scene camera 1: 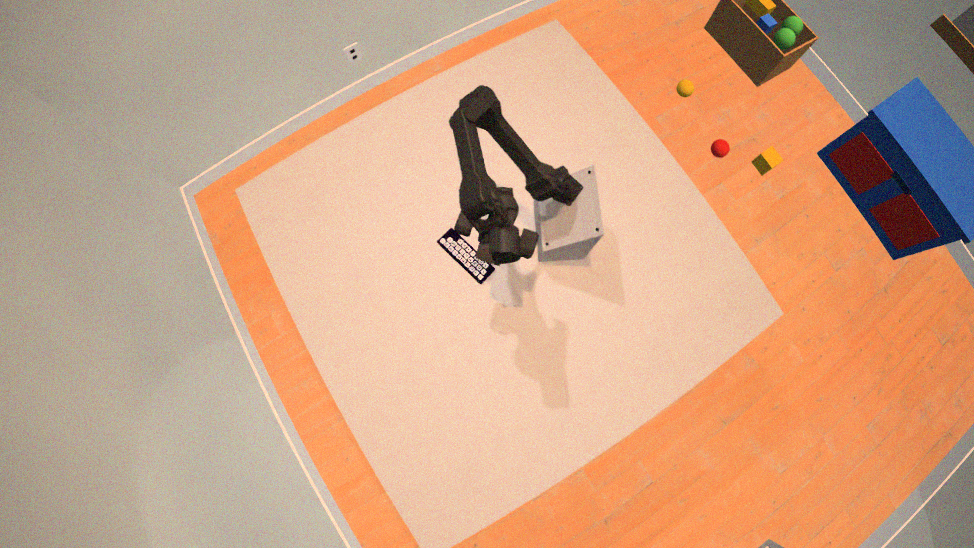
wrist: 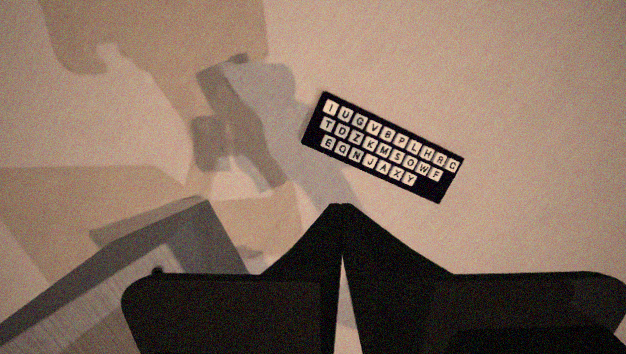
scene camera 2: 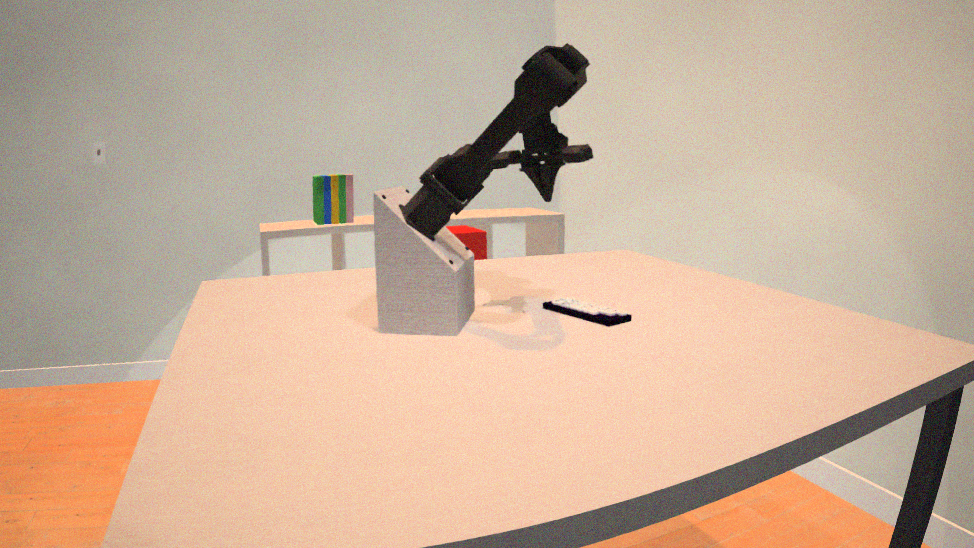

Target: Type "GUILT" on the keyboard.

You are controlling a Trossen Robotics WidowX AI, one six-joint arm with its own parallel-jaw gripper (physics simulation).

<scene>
my gripper: scene camera 1; wrist 340,213; scene camera 2
same spot on my gripper: (scene camera 1: 528,240) = (scene camera 2: 504,152)
</scene>
